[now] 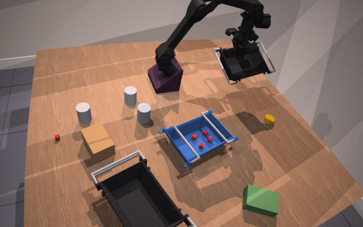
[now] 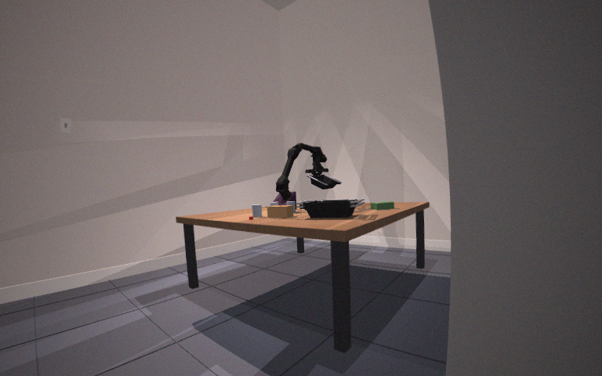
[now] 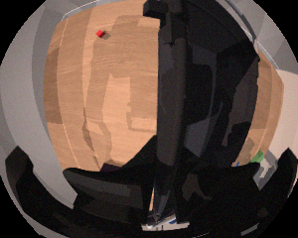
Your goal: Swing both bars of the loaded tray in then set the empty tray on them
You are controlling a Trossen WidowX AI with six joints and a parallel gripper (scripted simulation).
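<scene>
The black tray lies 7 cm ahead of my gripper tip. From my gripper tip the other things lie so: yellow disc: 30 cm ahead, 19 cm below, 7 cm to the left; then tan box: 72 cm to the right, 17 cm below, 17 cm ahead; then green block: 61 cm ahead, 27 cm to the right, 18 cm below.
</scene>
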